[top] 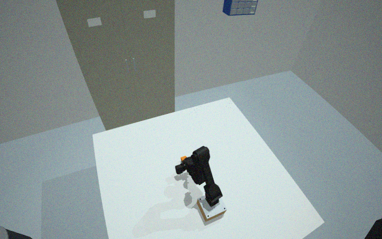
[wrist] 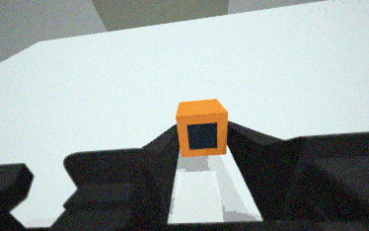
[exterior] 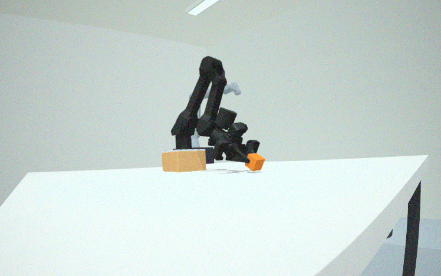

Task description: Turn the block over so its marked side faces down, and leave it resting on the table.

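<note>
The orange block is 10 mm behind my gripper tip.
</note>
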